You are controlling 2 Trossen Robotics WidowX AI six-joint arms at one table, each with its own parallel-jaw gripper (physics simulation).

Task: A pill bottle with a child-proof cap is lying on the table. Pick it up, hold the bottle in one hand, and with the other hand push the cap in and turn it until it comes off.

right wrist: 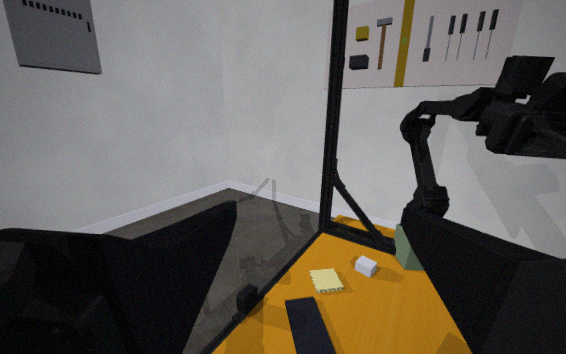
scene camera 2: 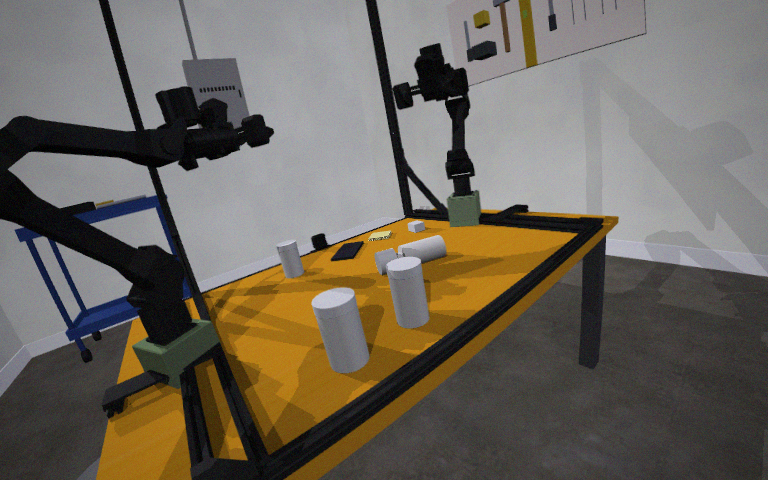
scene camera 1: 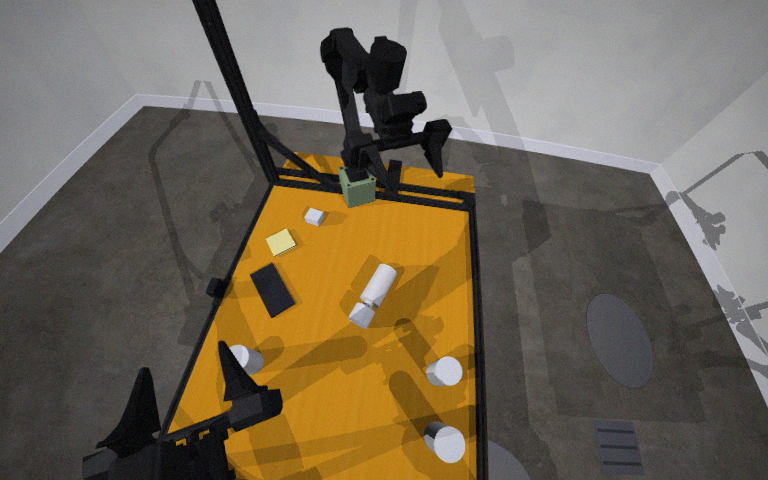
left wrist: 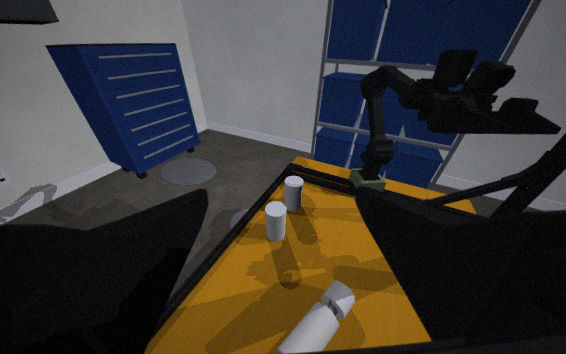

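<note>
A white pill bottle [scene camera 1: 379,284] [scene camera 2: 424,250] [left wrist: 312,330] lies on its side on the orange table. Its white cap [scene camera 1: 362,314] [scene camera 2: 386,261] [left wrist: 339,299] is at one end, with a narrow neck showing between cap and body. In scene camera 1 the cap end points to the lower left. My left gripper [scene camera 1: 412,183] [left wrist: 283,195] is open and empty, raised near the table's far end, away from the bottle. My right gripper [scene camera 1: 183,355] [right wrist: 318,211] is open and empty, raised at the lower left of scene camera 1. The bottle does not show in the right wrist view.
Three white cylinders stand upright: one [scene camera 1: 247,360] [scene camera 2: 289,259] beside the right gripper's finger in scene camera 1, two [scene camera 1: 444,371] [scene camera 2: 407,291] [scene camera 1: 445,442] [scene camera 2: 341,331] near the long edge. A dark flat block [scene camera 1: 272,289], yellow pad [scene camera 1: 280,242] and small white block [scene camera 1: 314,216] lie opposite.
</note>
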